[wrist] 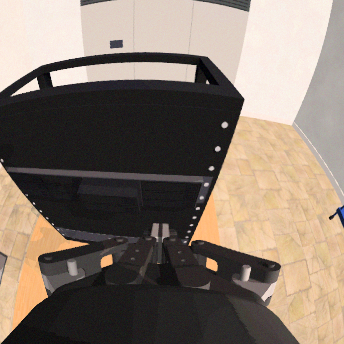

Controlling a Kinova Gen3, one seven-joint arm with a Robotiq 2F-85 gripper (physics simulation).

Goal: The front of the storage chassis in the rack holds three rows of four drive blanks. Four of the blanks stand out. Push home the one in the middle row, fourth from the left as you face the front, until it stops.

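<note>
The black storage chassis sits in the rack, below a plain black panel, and is seen steeply from above. Its drive blanks are very dark and the rows are hard to tell apart. One blank, left of the middle of the view, stands out with a visible top face. The right-hand column shows beside it as a dark recessed-looking area. My gripper is shut and empty, its fingertips over the lower right part of the chassis front in the view. Whether they touch a blank cannot be told; the lower rows are largely hidden.
The rack's open top frame rises behind the front panel. Screw-dotted rails run down both sides. A wooden surface lies below. A pale cabinet stands behind the rack. A blue object shows at the right edge, above the tiled floor.
</note>
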